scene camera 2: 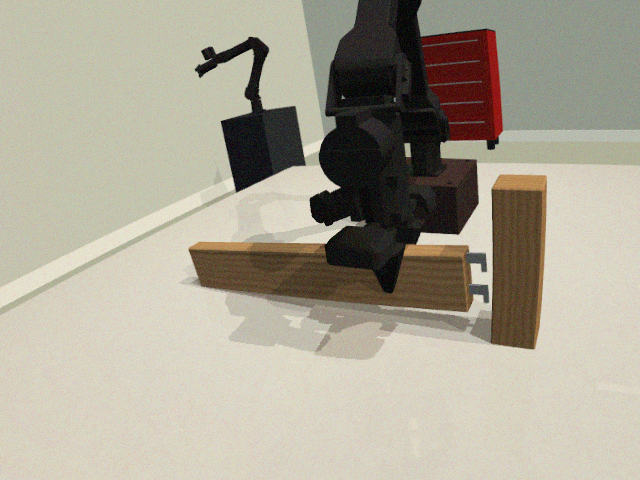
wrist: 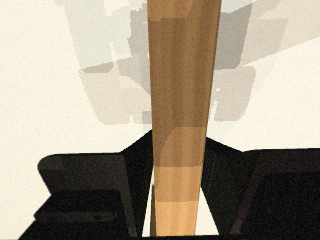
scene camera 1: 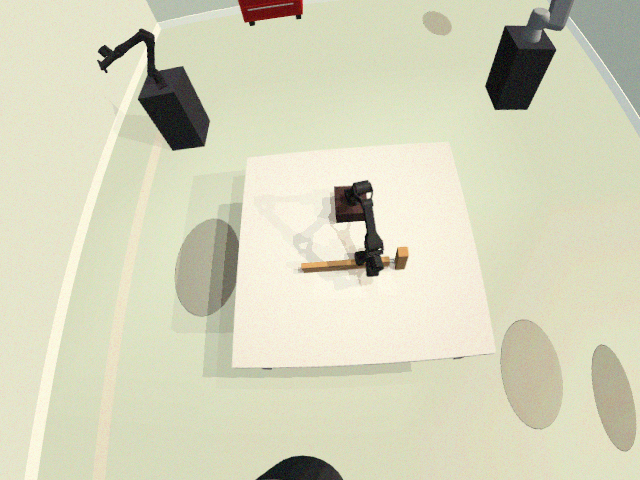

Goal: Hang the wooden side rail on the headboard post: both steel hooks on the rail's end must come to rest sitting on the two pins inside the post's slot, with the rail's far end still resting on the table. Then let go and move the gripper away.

I see my gripper, a wooden side rail and a headboard post.
My gripper also shows in the wrist view.
